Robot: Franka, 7 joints.
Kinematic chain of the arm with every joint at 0, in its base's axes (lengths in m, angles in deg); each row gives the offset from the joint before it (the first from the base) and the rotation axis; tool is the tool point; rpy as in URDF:
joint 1: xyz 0 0 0.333 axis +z
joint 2: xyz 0 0 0 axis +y
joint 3: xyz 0 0 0.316 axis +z
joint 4: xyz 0.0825 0 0 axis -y
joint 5: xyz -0.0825 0 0.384 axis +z
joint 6: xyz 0 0 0 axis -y
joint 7: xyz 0.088 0 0 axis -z
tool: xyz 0 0 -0.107 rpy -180 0 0
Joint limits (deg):
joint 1: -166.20..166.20
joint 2: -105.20..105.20
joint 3: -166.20..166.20
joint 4: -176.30..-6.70
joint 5: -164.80..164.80
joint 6: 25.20..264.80
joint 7: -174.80..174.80
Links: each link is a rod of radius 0.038 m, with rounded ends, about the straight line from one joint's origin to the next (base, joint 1, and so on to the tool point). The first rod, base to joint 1, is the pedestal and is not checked.
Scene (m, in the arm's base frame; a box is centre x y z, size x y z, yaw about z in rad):
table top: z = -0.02
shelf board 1: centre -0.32 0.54 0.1 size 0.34 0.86 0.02 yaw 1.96
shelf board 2: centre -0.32 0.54 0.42 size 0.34 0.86 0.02 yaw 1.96
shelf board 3: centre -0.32 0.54 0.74 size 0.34 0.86 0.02 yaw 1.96
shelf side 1: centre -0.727 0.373 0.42 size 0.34 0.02 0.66 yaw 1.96
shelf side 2: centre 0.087 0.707 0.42 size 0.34 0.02 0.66 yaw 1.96
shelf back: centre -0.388 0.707 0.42 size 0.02 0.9 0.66 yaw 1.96
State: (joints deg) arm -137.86 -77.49 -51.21 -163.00 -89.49 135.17 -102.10
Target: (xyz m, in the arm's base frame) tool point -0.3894 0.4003 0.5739
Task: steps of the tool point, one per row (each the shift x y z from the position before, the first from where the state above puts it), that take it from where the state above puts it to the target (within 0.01 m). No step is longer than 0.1 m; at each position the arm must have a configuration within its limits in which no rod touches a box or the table.
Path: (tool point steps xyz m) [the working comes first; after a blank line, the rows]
Joints at the target: -125.16 -75.68 -67.51 -116.30 -91.57 133.15 -102.10
Straight joint move there: clear.

1: -0.0325 0.0780 0.0430
2: -0.0239 0.0857 0.0295
3: -0.0144 0.0898 0.0164
4: -0.0039 0.0906 0.0044

